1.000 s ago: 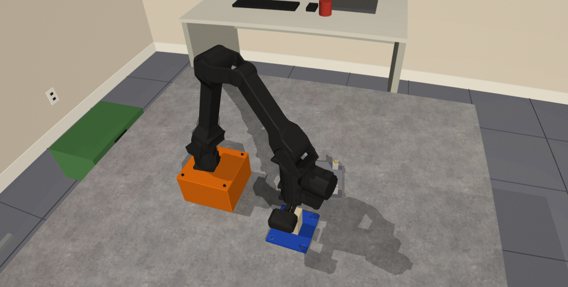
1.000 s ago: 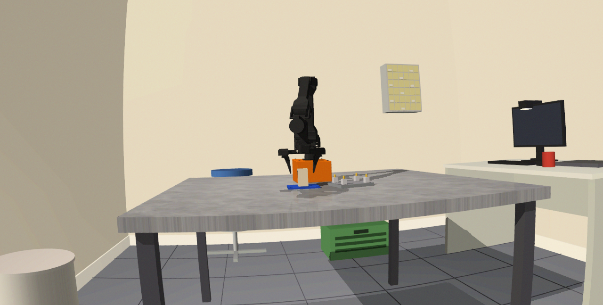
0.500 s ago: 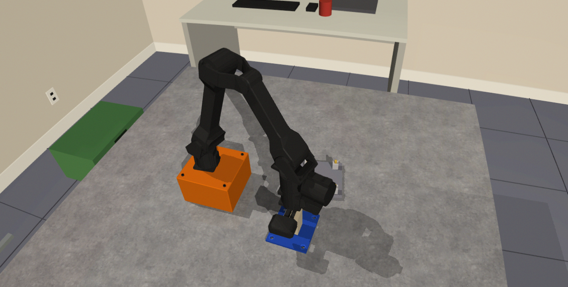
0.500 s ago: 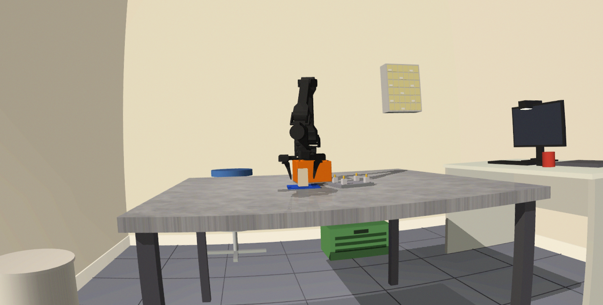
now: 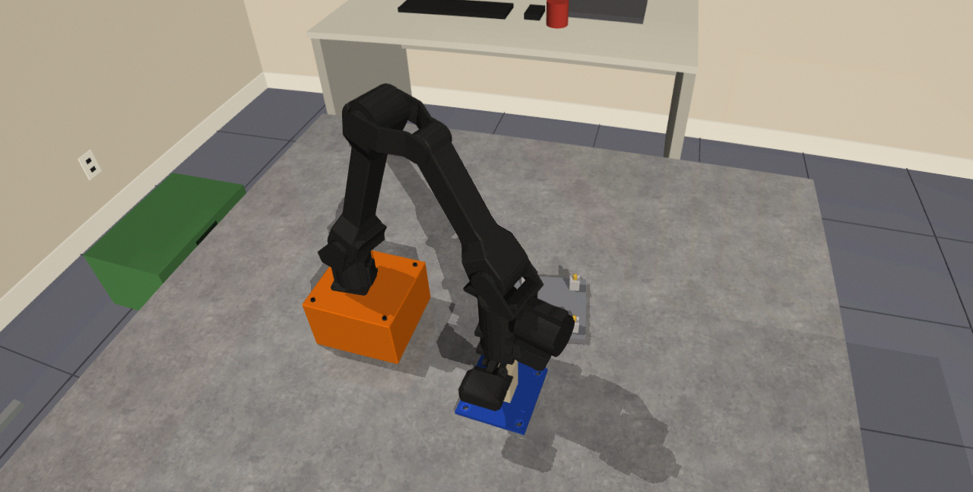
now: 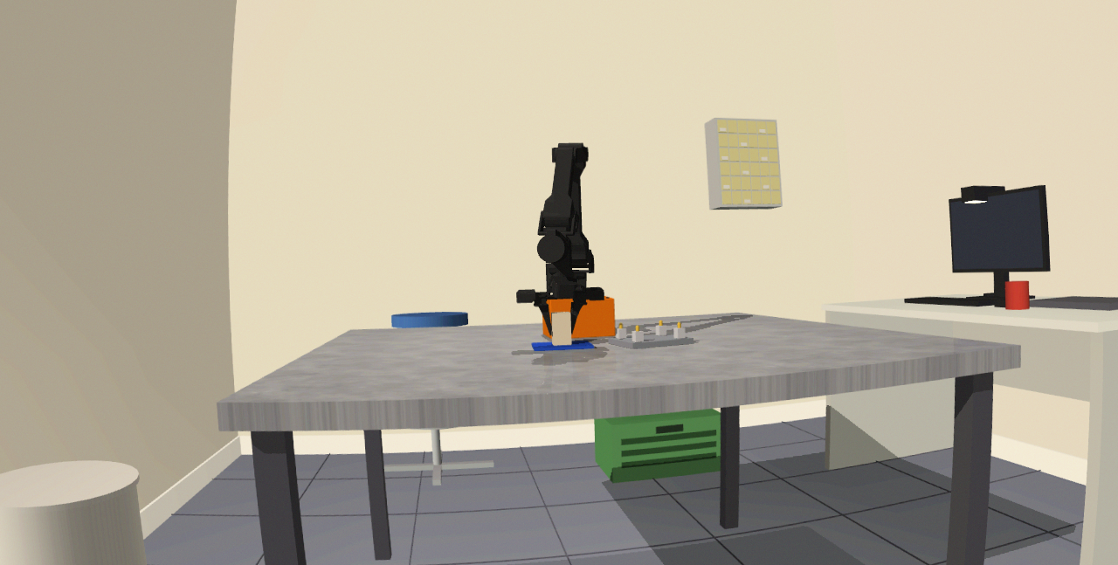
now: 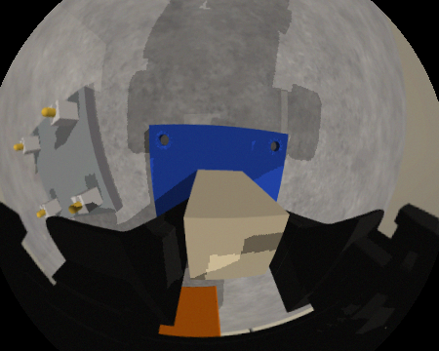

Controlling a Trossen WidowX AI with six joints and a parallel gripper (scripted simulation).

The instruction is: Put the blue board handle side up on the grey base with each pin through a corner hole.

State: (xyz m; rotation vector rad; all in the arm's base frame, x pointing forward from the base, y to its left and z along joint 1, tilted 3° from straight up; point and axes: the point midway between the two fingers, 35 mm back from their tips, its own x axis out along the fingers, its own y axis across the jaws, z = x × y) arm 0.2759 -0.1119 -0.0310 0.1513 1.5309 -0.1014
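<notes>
Right now the grey base is 50 mm ahead of my gripper tip, 190 mm to the left of it and 20 mm below it. Round my gripper tip: blue board (right at my gripper tip).
</notes>
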